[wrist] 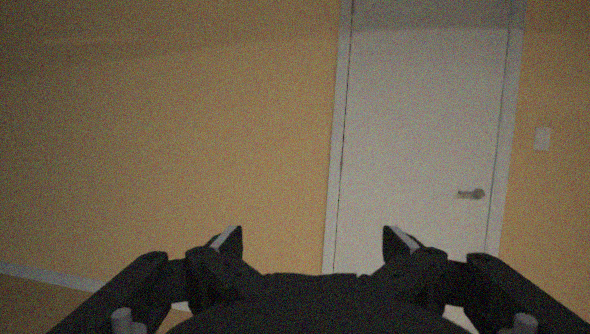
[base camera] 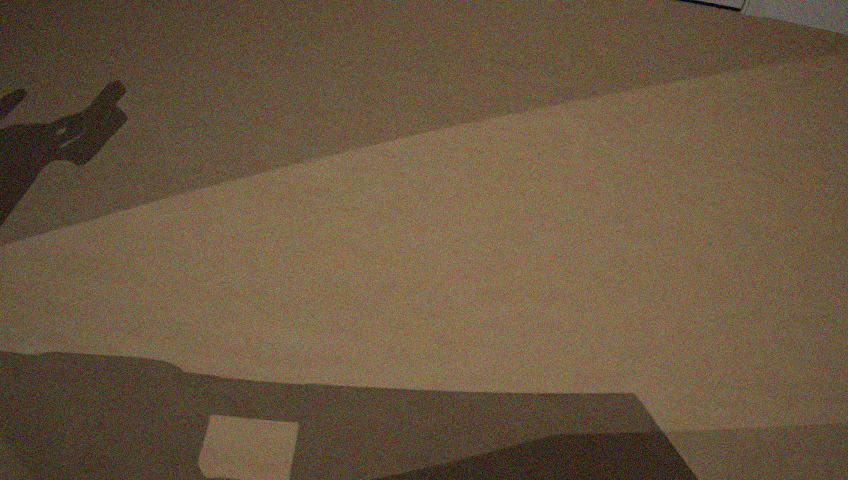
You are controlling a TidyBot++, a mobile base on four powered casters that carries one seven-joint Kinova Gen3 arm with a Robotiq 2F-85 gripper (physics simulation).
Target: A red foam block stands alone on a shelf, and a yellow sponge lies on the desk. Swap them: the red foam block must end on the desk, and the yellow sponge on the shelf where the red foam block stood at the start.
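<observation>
My gripper is open, its two dark fingers spread wide at the bottom of the wrist view with the wall and part of a door behind the gap between them. The red foam block, the yellow sponge, the shelf and the desk do not show in the base camera view or in the wrist view.
A closed white door with a lever handle stands in an orange wall. A light switch is right of it. The brown floor carries shadows, one shaped like a gripper at the left.
</observation>
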